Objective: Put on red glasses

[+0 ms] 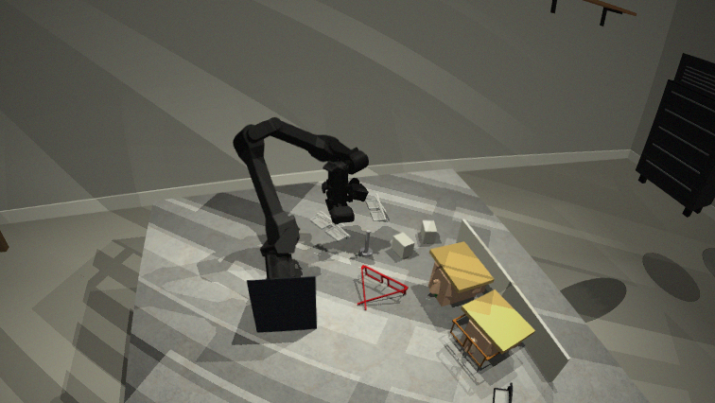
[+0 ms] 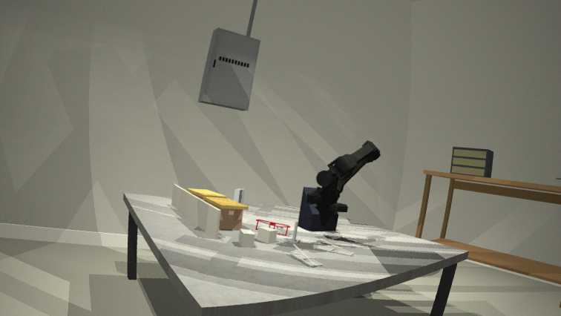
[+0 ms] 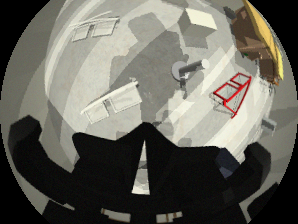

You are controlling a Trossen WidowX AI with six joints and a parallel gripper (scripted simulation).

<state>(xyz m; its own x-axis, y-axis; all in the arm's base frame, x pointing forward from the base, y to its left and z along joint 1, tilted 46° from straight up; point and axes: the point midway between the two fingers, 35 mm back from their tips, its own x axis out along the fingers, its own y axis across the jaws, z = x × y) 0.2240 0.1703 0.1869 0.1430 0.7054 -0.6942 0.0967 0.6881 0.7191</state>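
Now: the pale wire glasses 90 mm to the left of my gripper tip and 60 mm below it. Round my gripper tip: short grey post: 80 mm ahead, 60 mm to the right, 60 mm below; then white board: 420 mm to the right, 370 mm ahead, 30 mm below.
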